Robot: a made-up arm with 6 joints. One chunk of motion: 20 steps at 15 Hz.
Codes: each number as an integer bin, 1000 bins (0 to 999) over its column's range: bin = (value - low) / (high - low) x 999, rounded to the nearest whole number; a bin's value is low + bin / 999 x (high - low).
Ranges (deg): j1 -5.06..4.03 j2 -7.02..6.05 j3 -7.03..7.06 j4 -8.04..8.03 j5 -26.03..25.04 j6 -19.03..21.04
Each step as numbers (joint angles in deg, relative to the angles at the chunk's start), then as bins.
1 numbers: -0.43 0.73 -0.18 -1.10 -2.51 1.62
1 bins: 509 592 486 431 460 515
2 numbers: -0.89 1.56 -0.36 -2.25 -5.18 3.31
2 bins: 458 656 473 360 408 557
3 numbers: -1.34 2.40 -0.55 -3.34 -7.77 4.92
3 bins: 409 720 459 292 357 597
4 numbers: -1.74 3.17 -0.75 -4.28 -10.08 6.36
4 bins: 365 779 445 234 312 633
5 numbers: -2.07 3.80 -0.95 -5.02 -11.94 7.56
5 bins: 329 827 431 188 276 663
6 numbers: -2.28 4.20 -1.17 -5.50 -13.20 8.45
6 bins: 306 858 415 158 251 685
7 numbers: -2.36 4.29 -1.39 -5.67 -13.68 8.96
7 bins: 297 864 400 147 242 698
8 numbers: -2.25 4.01 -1.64 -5.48 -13.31 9.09
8 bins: 309 843 382 159 249 701
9 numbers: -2.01 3.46 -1.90 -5.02 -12.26 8.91
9 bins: 335 801 364 188 269 697
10 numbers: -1.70 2.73 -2.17 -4.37 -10.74 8.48
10 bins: 369 745 345 228 299 686
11 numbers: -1.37 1.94 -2.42 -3.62 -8.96 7.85
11 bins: 406 685 327 275 334 670
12 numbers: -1.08 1.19 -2.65 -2.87 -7.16 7.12
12 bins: 437 628 311 321 369 652
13 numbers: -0.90 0.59 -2.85 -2.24 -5.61 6.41
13 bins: 457 582 296 361 399 634
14 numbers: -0.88 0.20 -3.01 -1.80 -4.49 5.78
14 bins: 459 552 285 388 421 619
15 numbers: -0.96 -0.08 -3.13 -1.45 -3.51 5.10
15 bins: 451 530 277 410 441 602
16 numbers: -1.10 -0.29 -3.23 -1.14 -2.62 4.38
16 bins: 435 514 269 429 458 584
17 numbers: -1.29 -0.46 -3.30 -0.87 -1.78 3.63
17 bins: 414 501 264 446 474 565
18 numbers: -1.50 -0.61 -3.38 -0.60 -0.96 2.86
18 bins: 391 490 259 463 490 546
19 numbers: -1.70 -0.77 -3.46 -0.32 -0.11 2.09
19 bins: 369 478 253 480 507 527
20 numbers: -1.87 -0.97 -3.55 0.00 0.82 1.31
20 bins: 351 462 247 500 525 507
